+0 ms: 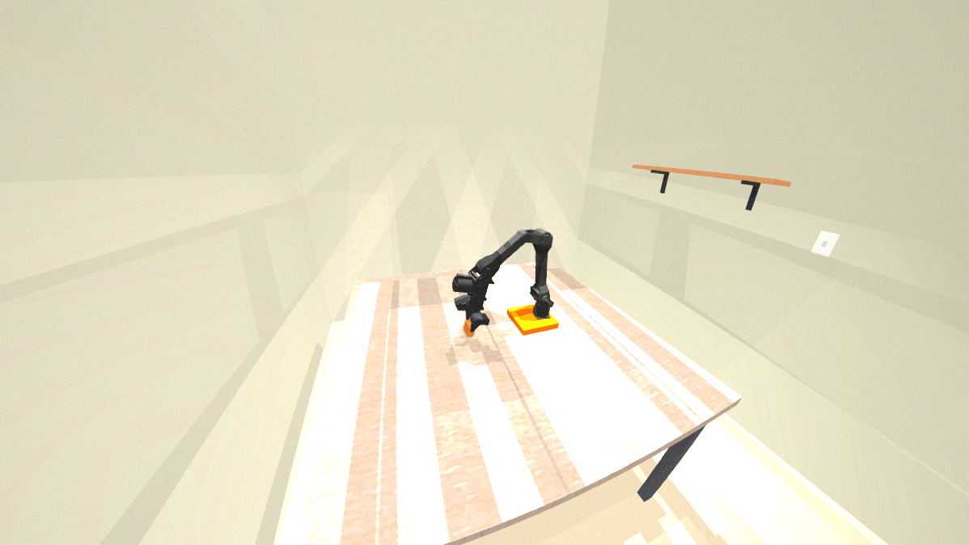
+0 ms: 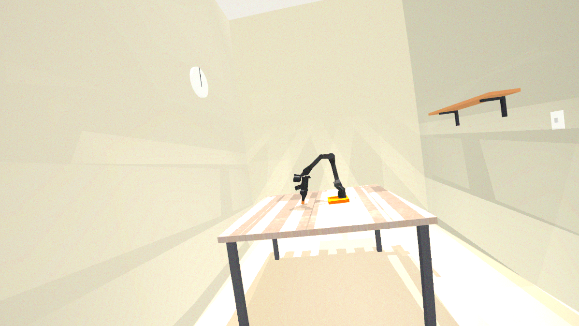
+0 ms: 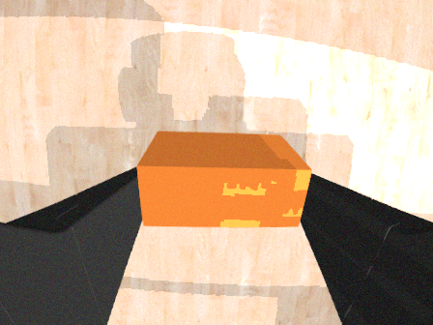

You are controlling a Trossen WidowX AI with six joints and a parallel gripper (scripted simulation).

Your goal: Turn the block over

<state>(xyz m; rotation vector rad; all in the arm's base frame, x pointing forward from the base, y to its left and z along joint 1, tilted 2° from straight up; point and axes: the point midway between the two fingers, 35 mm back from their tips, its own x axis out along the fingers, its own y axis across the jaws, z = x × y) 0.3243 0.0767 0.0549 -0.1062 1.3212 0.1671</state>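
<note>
My gripper tip is 10 mm past the orange block and 10 mm above it.
</note>
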